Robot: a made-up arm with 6 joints. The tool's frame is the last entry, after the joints.
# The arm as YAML. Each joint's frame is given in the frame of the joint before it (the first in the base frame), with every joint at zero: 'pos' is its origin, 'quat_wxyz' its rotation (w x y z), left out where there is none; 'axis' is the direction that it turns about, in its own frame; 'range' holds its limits. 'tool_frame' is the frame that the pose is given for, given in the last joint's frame.
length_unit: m
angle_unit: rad
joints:
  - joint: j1
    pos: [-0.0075, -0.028, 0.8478]
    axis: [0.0, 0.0, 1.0]
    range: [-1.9, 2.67]
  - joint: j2
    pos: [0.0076, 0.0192, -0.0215]
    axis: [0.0, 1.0, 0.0]
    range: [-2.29, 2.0]
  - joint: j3
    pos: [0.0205, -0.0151, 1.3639]
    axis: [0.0, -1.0, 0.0]
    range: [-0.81, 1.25]
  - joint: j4
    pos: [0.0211, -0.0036, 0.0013]
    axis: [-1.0, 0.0, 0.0]
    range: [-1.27, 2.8]
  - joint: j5
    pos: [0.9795, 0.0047, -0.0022]
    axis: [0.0, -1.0, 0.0]
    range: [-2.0, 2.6]
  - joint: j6
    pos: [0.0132, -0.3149, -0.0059]
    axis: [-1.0, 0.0, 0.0]
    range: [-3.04, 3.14]
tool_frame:
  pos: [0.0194, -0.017, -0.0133]
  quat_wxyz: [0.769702, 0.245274, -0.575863, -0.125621]
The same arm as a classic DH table. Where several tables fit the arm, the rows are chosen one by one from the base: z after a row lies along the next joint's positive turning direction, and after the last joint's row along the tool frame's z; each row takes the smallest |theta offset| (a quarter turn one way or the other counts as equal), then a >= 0, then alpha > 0; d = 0 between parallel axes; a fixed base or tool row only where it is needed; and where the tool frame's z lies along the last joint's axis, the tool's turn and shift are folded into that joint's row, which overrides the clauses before.
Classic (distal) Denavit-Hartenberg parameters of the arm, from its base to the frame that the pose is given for. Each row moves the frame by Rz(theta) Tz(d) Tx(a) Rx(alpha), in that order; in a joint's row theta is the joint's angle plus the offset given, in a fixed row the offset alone. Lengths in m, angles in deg.
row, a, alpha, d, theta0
base (fixed), -0.029, 0, 0, 75
j1, 0.0076, -90, 0.8263, -75
j2, 1.3641, 180, 0, -89.14
j3, 0.0013, -90, -0.0005, 0.86
j4, -0.0022, 90, -1.0006, 0
j5, -0.0059, -90, 0.3102, 0
j6, -0.0213, 18.54, -0.0427, 42.9
tool (fixed), 0, 0, 0.0107, -73.72
Joint limits (deg, base to tool): -108.86..152.98 -131.21..114.59 -46.41..71.62 -72.77..160.43 -114.59..148.97 -174.18..179.91

